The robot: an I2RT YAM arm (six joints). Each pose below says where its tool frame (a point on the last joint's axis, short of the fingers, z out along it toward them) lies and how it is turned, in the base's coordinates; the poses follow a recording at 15 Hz.
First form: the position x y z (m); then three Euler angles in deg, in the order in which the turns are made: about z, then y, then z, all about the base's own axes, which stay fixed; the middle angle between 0 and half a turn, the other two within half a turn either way.
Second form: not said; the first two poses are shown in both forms.
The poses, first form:
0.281 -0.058 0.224 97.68 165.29 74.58
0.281 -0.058 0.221 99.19 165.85 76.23
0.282 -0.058 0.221 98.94 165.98 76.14
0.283 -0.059 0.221 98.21 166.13 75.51
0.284 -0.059 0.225 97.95 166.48 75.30
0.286 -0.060 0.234 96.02 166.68 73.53
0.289 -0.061 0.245 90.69 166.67 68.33
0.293 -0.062 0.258 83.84 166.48 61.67
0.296 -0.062 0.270 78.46 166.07 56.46
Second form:
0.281 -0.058 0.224 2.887 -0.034 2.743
0.281 -0.058 0.221 2.898 -0.039 2.746
0.282 -0.058 0.221 2.900 -0.038 2.748
0.283 -0.059 0.221 2.902 -0.034 2.750
0.284 -0.059 0.225 2.908 -0.032 2.750
0.286 -0.060 0.234 2.910 -0.024 2.752
0.289 -0.061 0.245 2.909 -0.003 2.752
0.293 -0.062 0.258 2.907 0.025 2.752
0.296 -0.062 0.270 2.903 0.048 2.752

